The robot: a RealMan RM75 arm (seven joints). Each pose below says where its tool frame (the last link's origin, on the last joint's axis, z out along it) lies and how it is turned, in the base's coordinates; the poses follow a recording.
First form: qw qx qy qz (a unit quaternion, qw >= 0); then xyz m.
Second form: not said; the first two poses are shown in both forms.
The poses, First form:
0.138 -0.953 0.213 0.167 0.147 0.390 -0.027
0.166 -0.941 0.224 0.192 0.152 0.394 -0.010
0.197 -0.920 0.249 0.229 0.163 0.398 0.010
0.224 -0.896 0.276 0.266 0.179 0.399 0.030
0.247 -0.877 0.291 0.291 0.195 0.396 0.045
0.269 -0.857 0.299 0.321 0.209 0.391 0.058
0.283 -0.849 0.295 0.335 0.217 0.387 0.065
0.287 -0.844 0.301 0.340 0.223 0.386 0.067
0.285 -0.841 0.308 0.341 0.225 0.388 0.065
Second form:
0.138 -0.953 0.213 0.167 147 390 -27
0.166 -0.941 0.224 0.192 152 394 -10
0.197 -0.920 0.249 0.229 163 398 10
0.224 -0.896 0.276 0.266 179 399 30
0.247 -0.877 0.291 0.291 195 396 45
0.269 -0.857 0.299 0.321 209 391 58
0.283 -0.849 0.295 0.335 217 387 65
0.287 -0.844 0.301 0.340 223 386 67
0.285 -0.841 0.308 0.341 225 388 65

